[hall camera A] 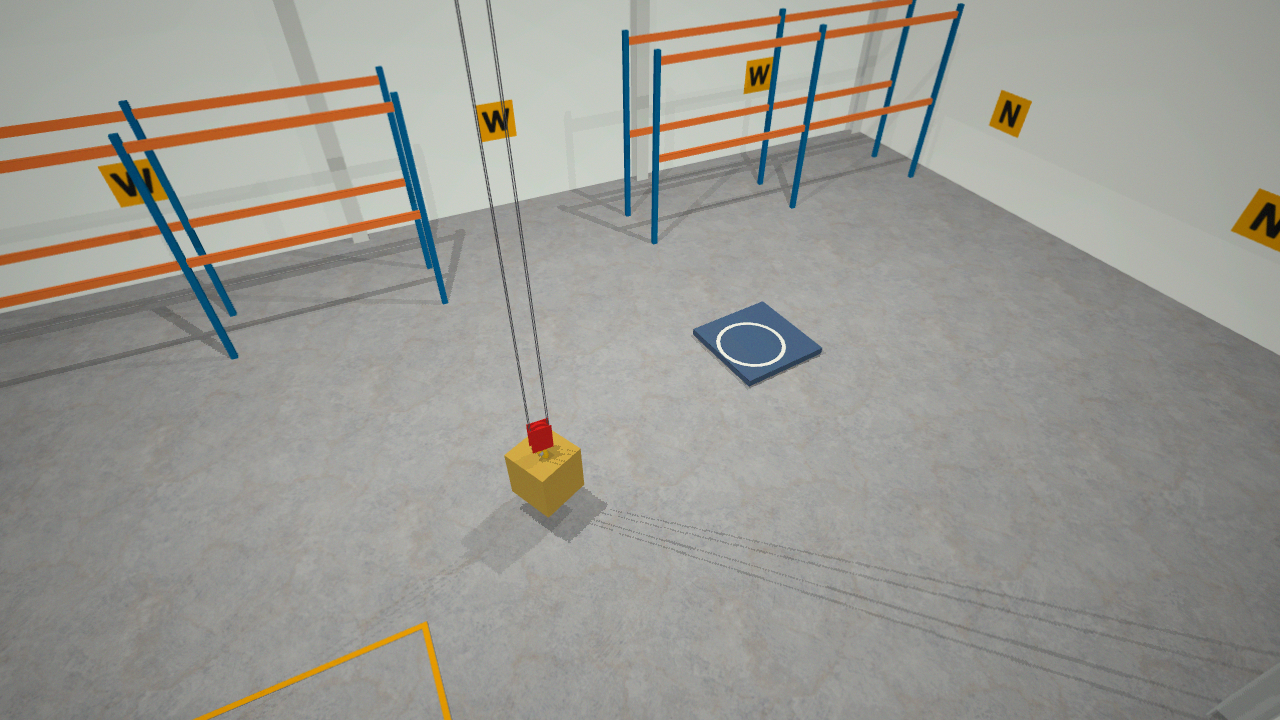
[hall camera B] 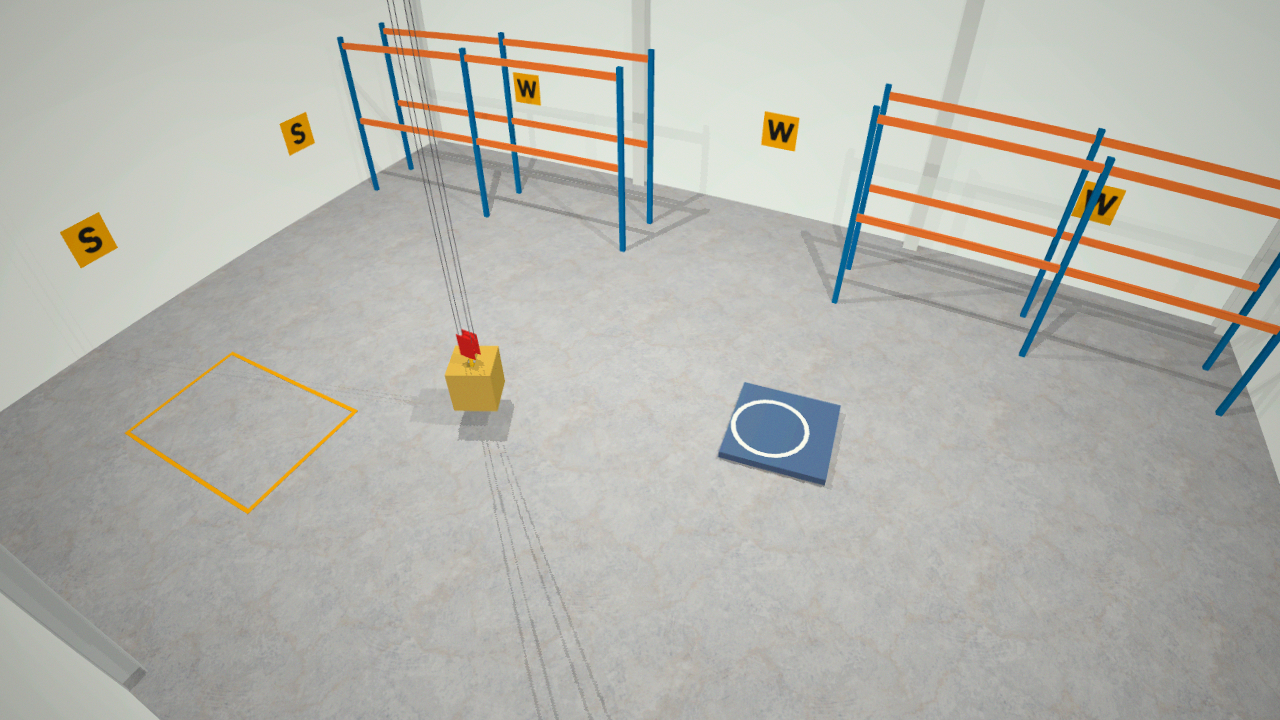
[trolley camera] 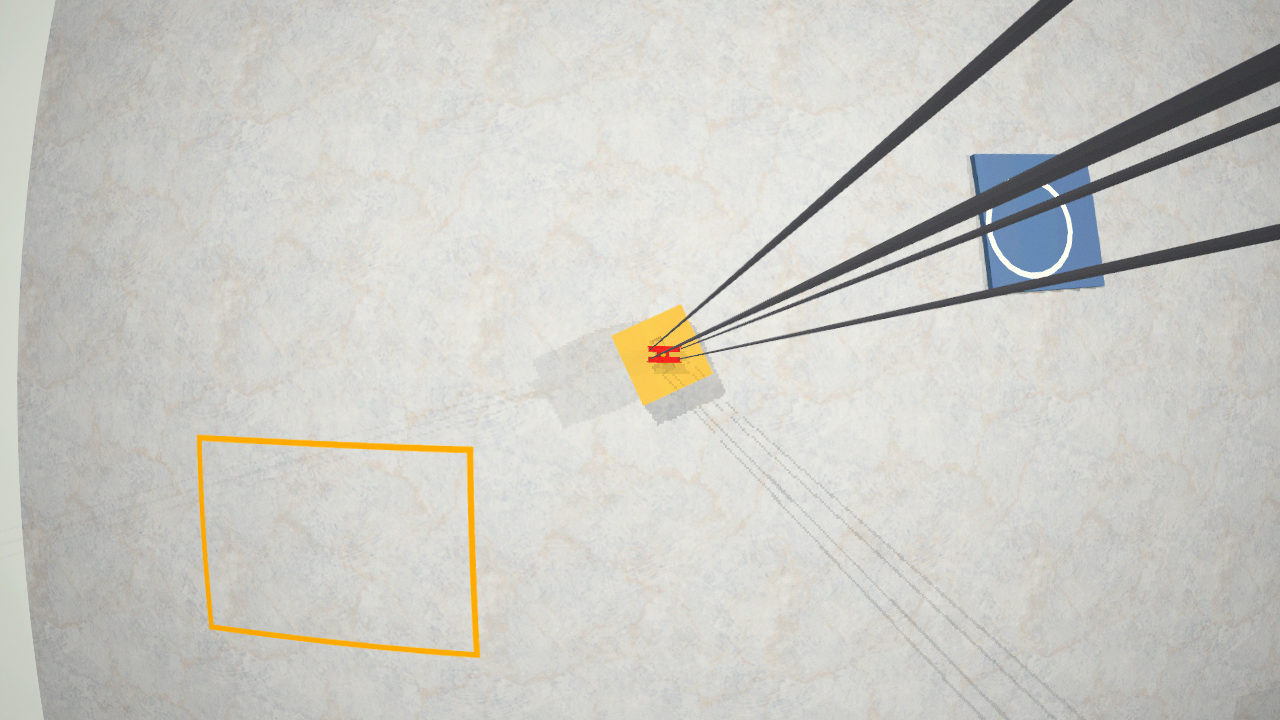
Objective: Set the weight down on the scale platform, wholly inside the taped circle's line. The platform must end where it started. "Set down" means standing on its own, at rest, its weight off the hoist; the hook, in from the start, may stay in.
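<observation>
The yellow block weight (hall camera A: 547,488) (hall camera B: 474,394) (trolley camera: 648,385) hangs upright a little above the floor, its shadows close beneath. My gripper, the hook (hall camera A: 544,454) (hall camera B: 472,361) (trolley camera: 663,355) under the red block, is in at the weight's top; its tip is too small to see clearly. The blue scale platform (hall camera A: 799,347) (hall camera B: 821,447) (trolley camera: 1084,255) lies flat on the floor, well apart from the weight: right of it in both hall views, upper right in the trolley view. The white taped circle (hall camera A: 785,345) (hall camera B: 770,455) (trolley camera: 1034,275) is on its top; ropes partly cover it in the trolley view.
An orange floor outline (hall camera A: 313,670) (hall camera B: 294,383) (trolley camera: 334,443) lies on the weight's other side from the platform. A left rack (hall camera A: 174,247) (hall camera B: 621,161) and a right rack (hall camera A: 656,143) (hall camera B: 1066,259) stand along the W wall, beyond the weight and platform.
</observation>
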